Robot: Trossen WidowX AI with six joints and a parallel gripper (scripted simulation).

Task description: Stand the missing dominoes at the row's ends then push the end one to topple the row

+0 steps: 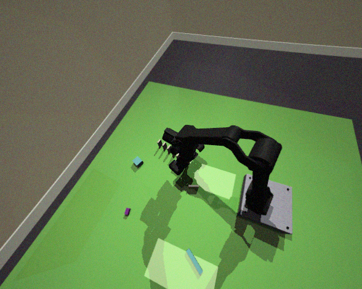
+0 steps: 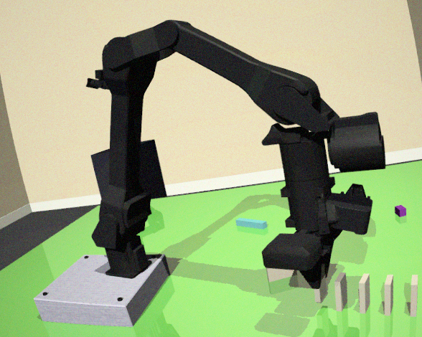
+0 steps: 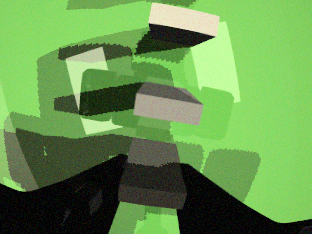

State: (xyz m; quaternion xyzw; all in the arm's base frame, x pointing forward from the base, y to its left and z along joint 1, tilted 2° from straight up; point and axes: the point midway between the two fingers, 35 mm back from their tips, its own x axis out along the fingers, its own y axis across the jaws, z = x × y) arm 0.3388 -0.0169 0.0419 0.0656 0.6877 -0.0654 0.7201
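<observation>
My gripper tip is now 330 mm to the right of the purple cube, 120 mm short of it and 30 mm above it. The rest, counted from my gripper tip: cyan block 240 mm ahead, 120 mm to the left, 20 mm below; then long cyan bar 320 mm to the left, 220 mm behind, 30 mm below.
</observation>
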